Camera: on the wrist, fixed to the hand. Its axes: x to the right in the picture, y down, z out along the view.
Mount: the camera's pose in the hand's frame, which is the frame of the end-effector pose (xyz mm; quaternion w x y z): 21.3 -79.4 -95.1 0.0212 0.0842 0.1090 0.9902
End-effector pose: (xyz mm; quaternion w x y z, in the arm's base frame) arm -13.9 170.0 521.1 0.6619 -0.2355 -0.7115 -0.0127
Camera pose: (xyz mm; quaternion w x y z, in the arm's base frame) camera 46.9 74.8 576.3 0.1240 -0.6524 0.2892 0.6894
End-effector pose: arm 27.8 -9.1 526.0 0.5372 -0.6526 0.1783 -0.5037
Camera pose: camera -68.3 -46.7 597.8 0.5457 0.2629 0.6662 0.4351
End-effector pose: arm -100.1 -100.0 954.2 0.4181 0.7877 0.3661 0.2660
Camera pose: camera -184.6 -8.5 937.2 0.3608 -0.3854 0.7043 -0.4747
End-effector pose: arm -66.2 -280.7 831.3 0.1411 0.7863 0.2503 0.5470
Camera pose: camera -167.8 -207.7 843.2 0.6322 -0.2168 0.7119 -0.2160
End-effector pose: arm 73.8 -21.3 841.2 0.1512 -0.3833 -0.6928 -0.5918
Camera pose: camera -19.9 -103.3 823.6 0.6970 -0.6169 0.3315 0.1537
